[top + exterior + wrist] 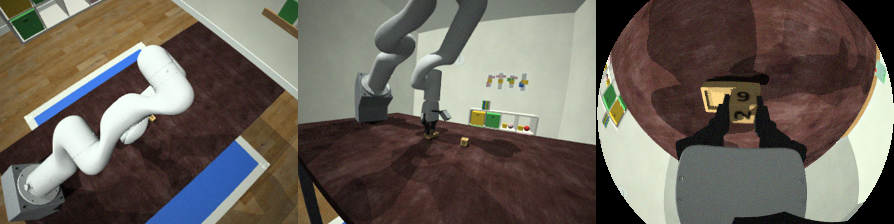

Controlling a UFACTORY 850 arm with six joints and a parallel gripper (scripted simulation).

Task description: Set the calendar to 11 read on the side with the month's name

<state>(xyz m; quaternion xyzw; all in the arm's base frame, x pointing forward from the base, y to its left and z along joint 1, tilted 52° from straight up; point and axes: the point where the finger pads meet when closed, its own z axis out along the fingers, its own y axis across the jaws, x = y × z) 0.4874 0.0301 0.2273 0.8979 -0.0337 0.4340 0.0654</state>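
The wooden tray lies 30 mm below my hand and 20 mm to the left of it. Also, from my hand: cube 190 mm ahead, 20 mm below.
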